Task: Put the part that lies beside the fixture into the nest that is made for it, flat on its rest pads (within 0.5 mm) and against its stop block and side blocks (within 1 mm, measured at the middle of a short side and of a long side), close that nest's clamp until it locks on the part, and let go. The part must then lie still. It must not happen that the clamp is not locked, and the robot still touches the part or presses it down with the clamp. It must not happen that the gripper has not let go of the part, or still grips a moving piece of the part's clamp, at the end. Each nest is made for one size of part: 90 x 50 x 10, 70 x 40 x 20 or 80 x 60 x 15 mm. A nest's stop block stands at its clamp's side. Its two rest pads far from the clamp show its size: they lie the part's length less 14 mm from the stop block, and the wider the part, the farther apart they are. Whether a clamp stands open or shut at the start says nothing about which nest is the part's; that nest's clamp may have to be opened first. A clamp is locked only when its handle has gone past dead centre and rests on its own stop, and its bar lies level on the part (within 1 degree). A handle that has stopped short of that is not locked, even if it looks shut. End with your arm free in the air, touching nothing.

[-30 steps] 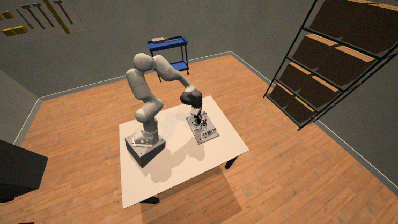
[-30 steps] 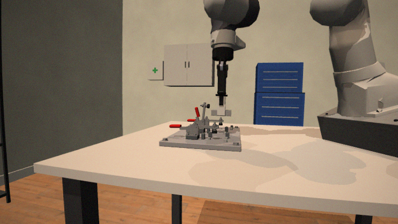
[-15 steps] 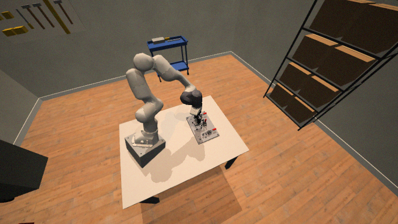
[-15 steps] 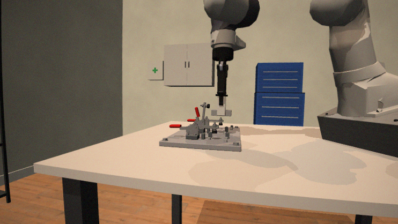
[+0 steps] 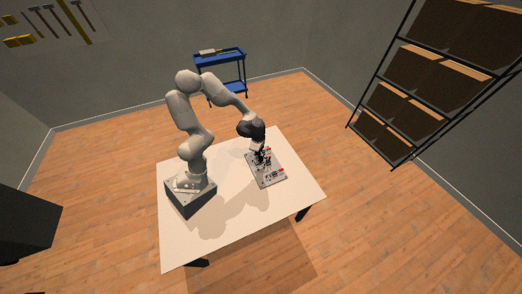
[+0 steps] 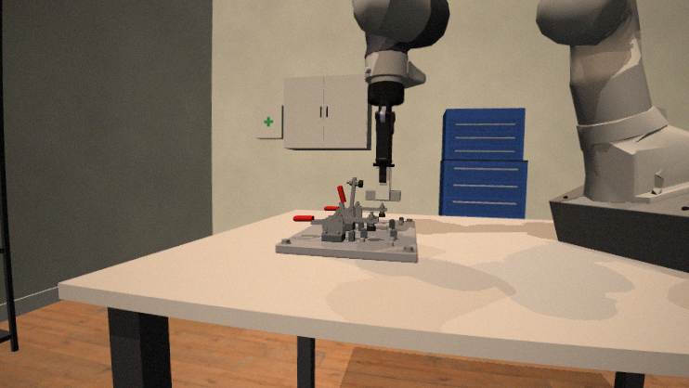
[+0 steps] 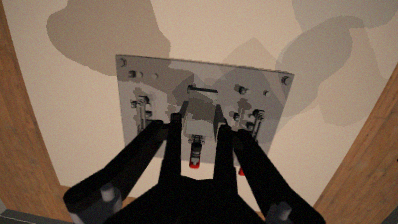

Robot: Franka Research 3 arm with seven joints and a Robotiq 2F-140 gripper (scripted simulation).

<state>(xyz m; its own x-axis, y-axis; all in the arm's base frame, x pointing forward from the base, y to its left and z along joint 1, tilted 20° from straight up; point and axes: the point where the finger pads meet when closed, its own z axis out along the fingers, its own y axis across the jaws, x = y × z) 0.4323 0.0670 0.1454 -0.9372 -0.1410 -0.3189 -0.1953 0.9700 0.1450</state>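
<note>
My gripper is now 3 cm above the grey block part. The rest, counted from my hand: grey fixture plate (5 cm ahead, 1 cm to the left, 11 cm below).
</note>
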